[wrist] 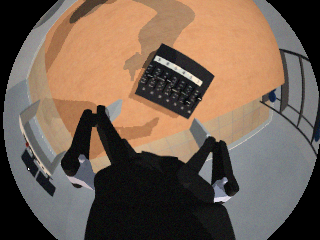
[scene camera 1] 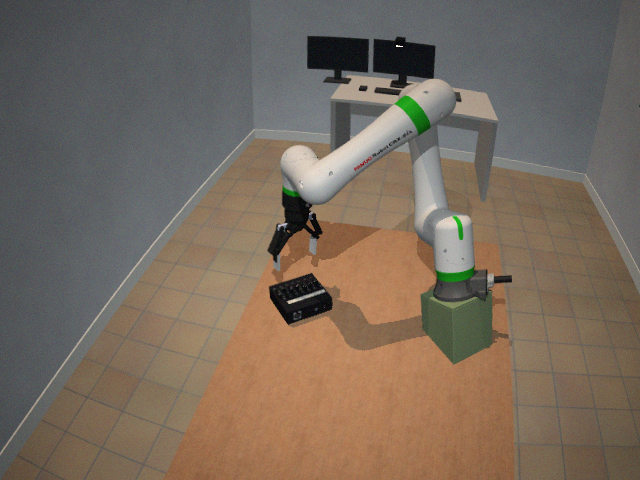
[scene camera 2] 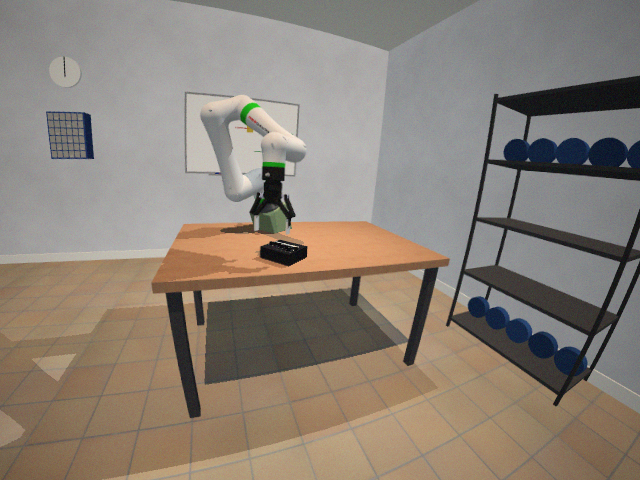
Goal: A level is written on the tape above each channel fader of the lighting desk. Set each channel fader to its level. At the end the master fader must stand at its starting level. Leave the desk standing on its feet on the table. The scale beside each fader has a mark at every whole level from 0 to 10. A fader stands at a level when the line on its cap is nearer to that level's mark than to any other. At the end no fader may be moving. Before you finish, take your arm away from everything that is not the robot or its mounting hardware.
Path:
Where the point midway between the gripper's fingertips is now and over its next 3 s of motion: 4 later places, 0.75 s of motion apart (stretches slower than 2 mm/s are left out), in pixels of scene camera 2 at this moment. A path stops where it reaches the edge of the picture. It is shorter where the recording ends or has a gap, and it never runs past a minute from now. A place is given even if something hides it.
My gripper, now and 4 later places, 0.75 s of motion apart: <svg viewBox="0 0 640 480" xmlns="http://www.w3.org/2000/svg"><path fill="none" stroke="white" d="M271 232L271 232L275 228L284 219L285 218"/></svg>

